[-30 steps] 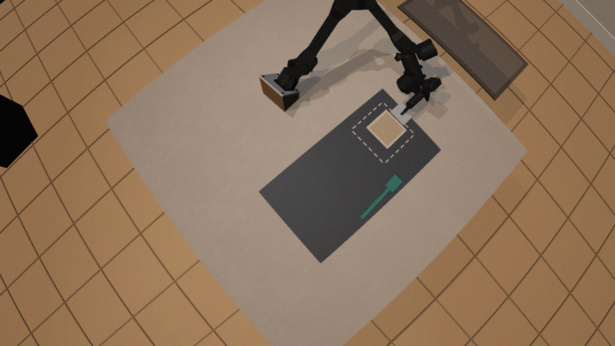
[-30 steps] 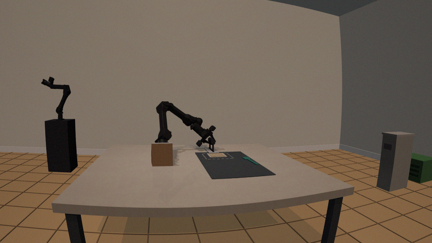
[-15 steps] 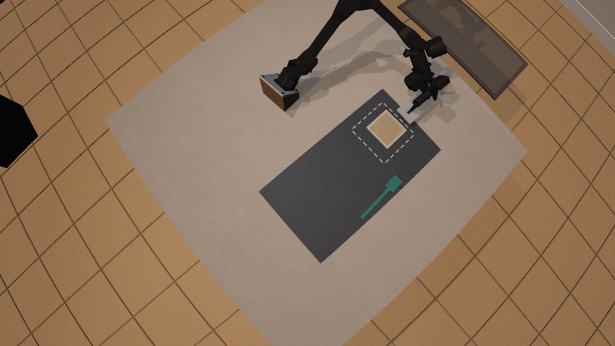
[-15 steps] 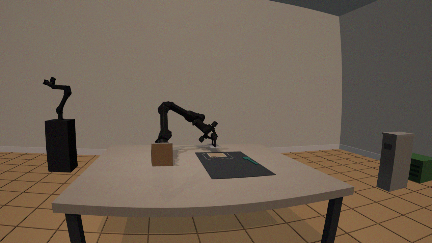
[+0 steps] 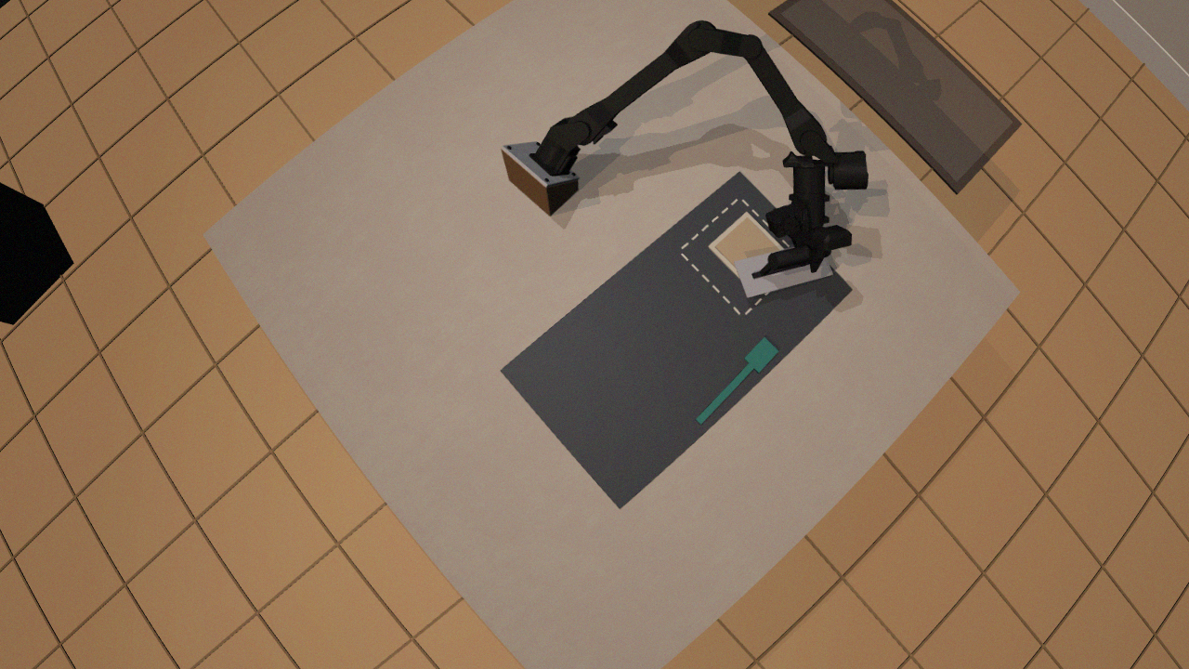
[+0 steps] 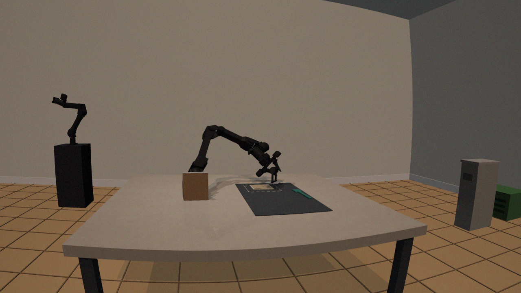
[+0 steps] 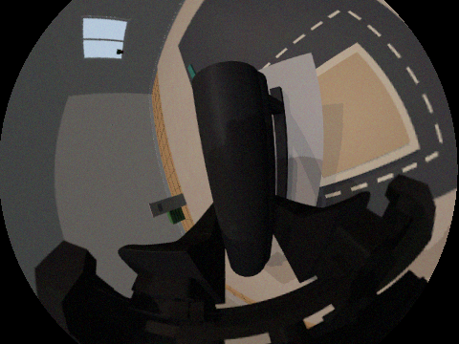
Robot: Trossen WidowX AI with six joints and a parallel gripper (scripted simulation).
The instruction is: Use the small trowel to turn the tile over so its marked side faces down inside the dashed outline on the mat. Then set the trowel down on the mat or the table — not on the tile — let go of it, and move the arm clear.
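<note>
Now: gripper tip 220 mm to the left of the green trowel, 70 mm above it and 60 mm short of it. Round my gripper tip: dark mat: 240 mm to the right, 90 mm below, 80 mm behind; tile: 110 mm behind, 70 mm below, 30 mm to the right.
</note>
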